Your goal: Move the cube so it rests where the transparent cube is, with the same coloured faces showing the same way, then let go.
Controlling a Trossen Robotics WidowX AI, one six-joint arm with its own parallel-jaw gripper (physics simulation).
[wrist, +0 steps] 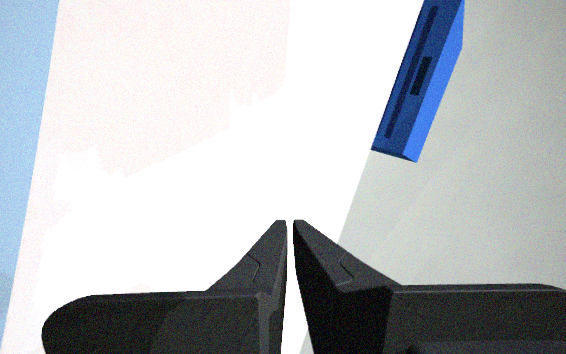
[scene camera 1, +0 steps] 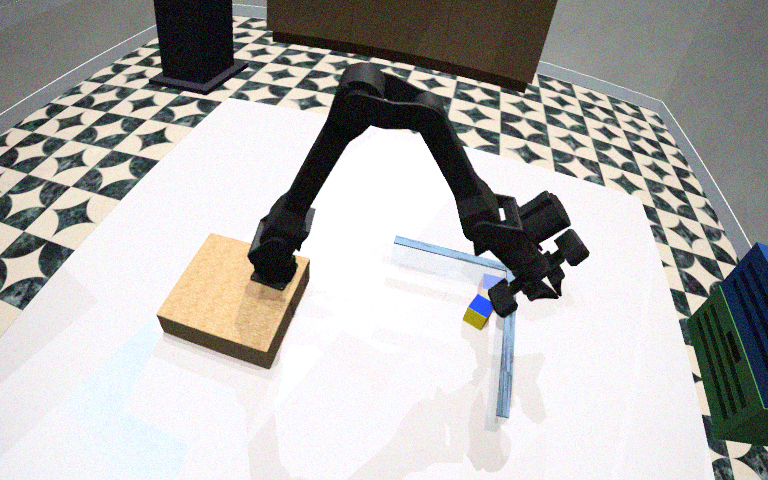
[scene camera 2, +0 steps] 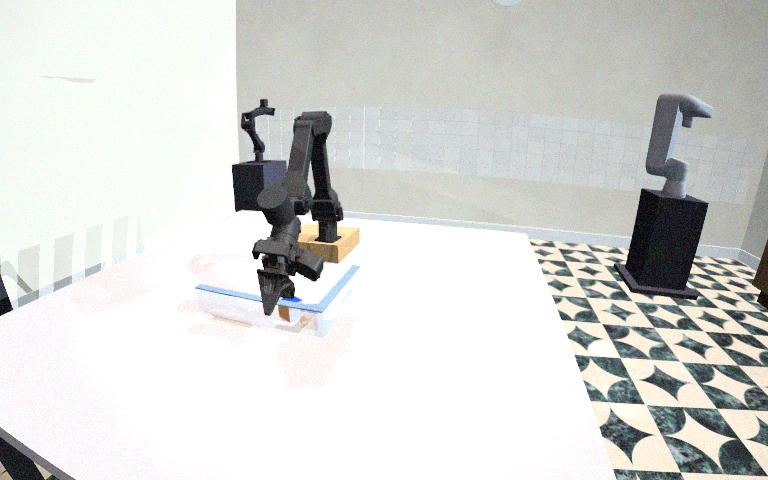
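Seen in the pictures: gripper, fingertip midpoint: [wrist: 289,229] [scene camera 1: 558,295] [scene camera 2: 267,314]; arm's base at its link origin: [scene camera 1: 274,272] [scene camera 2: 328,239].
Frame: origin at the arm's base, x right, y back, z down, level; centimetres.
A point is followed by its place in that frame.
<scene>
The cube [scene camera 1: 479,310] [scene camera 2: 284,313] rests on the table inside the corner of two rails. Its top is blue; a yellow side shows in scene camera 1 and an orange side in scene camera 2. The transparent cube [scene camera 1: 490,280] [scene camera 2: 308,321], with a pale blue top, is beside it, nearer the corner and partly hidden. My gripper [scene camera 1: 558,294] {x -12.8, y -48.7, z -2.5 cm} [scene camera 2: 268,313] {x -12.8, y -48.7, z -2.5 cm} [wrist: 289,229] {x -12.8, y -48.7, z -2.5 cm} is shut and empty, its fingertips almost together. It is on the outer side of the right-hand rail in scene camera 1, apart from the cube. The cube does not show in the wrist view.
Two light blue-topped, see-through rails meet at a corner: one rail [scene camera 1: 447,252] {x -17.1, y -26.9, z -0.3 cm} [scene camera 2: 340,286] {x -17.9, y -29.1, z -0.3 cm} runs towards the base side, the other rail [scene camera 1: 505,367] {x 3.9, y -41.2, z -0.3 cm} [scene camera 2: 226,292] {x 3.5, y -41.8, z -0.3 cm} runs between gripper and cube. A wooden block [scene camera 1: 209,288] {x 7.8, y 8.6, z 0.3 cm} [scene camera 2: 345,247] {x -5.0, y 1.6, z 2.6 cm} bears the arm's base. A blue container [scene camera 1: 747,322] [wrist: 425,75] stands beyond the table.
</scene>
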